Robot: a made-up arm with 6 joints.
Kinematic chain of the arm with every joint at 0, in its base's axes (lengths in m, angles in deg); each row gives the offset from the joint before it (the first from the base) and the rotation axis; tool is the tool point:
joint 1: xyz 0 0 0.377 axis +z
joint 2: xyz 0 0 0 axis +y
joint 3: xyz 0 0 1.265 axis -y
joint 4: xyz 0 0 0 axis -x
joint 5: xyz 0.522 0 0 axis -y
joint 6: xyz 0 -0.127 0 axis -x
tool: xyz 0 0 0
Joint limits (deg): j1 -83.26..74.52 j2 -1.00..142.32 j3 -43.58..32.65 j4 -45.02..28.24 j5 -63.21..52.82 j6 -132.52..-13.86
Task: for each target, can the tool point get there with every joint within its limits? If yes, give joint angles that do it. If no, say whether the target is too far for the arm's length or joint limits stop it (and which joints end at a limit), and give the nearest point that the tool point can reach.
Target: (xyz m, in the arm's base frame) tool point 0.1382 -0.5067 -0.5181
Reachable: yes | joints -61.60 126.58 -33.06 -19.83 7.91 -67.31
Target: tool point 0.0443 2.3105 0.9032
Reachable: no: too far | nearest point 0.5361 1.5165 0.7542 | short by 0.946 m
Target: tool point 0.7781 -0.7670 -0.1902
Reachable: yes | joints -38.11 93.41 -13.04 -13.92 -26.06 -77.37
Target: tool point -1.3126 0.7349 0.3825
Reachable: no: joint limits stop it (at a limit: joint 1, joint 3, joint 4) | nearest point 0.3261 0.8410 0.3908 | short by 1.642 m
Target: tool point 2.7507 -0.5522 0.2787
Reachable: no: too far | nearest point 1.6188 -0.3250 0.3192 | short by 1.155 m
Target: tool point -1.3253 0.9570 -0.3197
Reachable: no: joint limits stop it (at a limit: joint 1, joint 4) | nearest point 0.2383 0.5240 -0.3197 | short by 1.622 m
